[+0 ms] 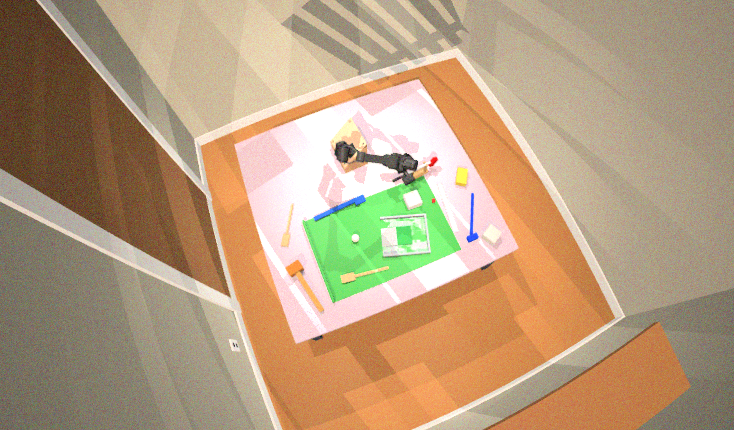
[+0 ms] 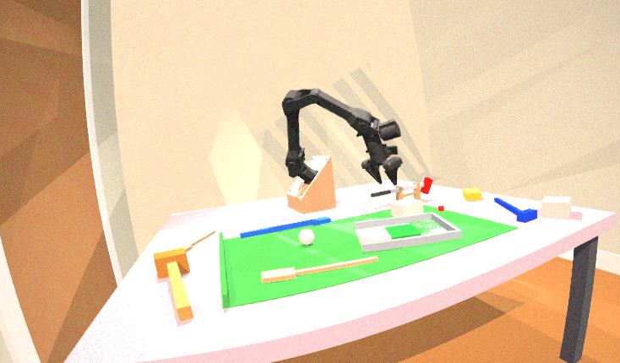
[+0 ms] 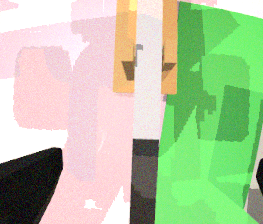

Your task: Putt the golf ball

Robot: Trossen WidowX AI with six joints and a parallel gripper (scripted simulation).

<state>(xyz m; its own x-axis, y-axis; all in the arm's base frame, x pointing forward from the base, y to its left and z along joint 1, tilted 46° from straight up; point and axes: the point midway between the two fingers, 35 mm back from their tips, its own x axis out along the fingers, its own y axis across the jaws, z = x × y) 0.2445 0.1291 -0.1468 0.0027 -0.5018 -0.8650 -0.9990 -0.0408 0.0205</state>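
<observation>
Now: the wooden stand 10 cm to the left of my gripper tip, 5 cm below it and 1 cm behind it. Round my gripper tip: white golf ball (39 cm to the right, 19 cm ahead, 7 cm below); green mat (26 cm to the right, 23 cm ahead, 9 cm below); yellow block (31 cm to the left, 12 cm ahead, 8 cm below).
</observation>
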